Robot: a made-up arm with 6 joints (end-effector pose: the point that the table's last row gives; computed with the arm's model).
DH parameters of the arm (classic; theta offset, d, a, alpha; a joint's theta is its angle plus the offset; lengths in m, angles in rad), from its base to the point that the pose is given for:
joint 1: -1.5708 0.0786 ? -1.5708
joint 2: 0 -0.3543 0.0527 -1.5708
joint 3: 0.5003 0 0.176 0
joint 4: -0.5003 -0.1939 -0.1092 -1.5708
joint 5: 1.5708 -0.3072 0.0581 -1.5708
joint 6: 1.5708 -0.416 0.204 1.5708
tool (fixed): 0 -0.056 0 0
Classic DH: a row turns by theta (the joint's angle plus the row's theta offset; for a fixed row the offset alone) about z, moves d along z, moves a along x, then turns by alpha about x.
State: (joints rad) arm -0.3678 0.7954 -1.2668 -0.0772 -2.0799 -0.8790
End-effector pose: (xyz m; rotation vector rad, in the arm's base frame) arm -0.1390 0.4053 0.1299 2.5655 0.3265 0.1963
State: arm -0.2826 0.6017 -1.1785 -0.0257 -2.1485 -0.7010
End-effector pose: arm -0.1582 0.4021 0.0847 2.4819 0.4966 0.1639
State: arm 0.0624 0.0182 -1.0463 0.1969 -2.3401 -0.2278
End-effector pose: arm -0.2142 0.3340 -0.0531 2.1501 0.9229 0.2024
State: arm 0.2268 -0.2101 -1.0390 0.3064 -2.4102 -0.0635
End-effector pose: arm -0.2258 0.2894 -0.1071 1.9806 1.0627 0.2866
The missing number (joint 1, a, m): 0.0817
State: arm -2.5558 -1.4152 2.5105 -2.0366 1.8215 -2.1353
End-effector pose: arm 0.2375 -0.4541 -0.2571 -0.2940 1.4610 0.4325
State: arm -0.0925 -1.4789 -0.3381 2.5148 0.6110 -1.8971
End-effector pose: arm -0.5624 0.5841 0.5616 2.5662 1.0348 0.3816
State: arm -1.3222 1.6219 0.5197 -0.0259 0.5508 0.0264
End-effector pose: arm -0.4875 0.0543 -0.5453 1.2367 -0.2917 -1.3848
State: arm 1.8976 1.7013 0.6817 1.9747 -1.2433 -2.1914
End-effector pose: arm 0.2407 -0.8149 0.1019 -1.1177 -1.2473 -0.4731
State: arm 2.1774 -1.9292 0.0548 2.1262 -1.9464 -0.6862
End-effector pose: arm 0.4174 -0.4761 0.8070 -2.4703 0.9416 -0.7780
